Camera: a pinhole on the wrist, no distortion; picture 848 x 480 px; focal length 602.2 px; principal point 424.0 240.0 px. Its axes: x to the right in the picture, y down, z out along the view. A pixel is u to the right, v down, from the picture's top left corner.
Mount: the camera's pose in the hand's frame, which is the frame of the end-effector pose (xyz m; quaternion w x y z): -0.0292 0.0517 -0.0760 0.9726 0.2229 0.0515 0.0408
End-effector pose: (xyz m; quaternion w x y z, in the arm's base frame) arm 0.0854 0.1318 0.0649 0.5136 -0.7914 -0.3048 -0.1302
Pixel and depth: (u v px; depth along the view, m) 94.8 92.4 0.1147
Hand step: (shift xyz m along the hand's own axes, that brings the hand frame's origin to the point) -0.0762 -0.0292 0.0195
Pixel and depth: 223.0 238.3 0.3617
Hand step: -0.1060 -0.1169 0.2573
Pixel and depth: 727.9 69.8 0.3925
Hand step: 0.2199 -0.1961 0.2106
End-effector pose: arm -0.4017 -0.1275 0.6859 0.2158 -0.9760 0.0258 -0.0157
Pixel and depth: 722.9 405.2 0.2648
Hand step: 0.1283 0.0166 0.1821
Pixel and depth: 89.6 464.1 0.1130
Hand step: -0.0804 0.0345 0.0487
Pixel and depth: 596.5 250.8 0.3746
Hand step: 0.1211 -0.0921 0.2535
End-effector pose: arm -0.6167 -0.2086 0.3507 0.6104 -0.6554 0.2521 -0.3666
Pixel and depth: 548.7 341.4 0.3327
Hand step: 0.0753 -0.0338 0.2408
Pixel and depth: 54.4 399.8 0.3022
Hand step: -0.1818 -0.0251 0.2449
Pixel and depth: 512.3 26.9 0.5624
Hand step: 0.1304 -0.3599 0.3336
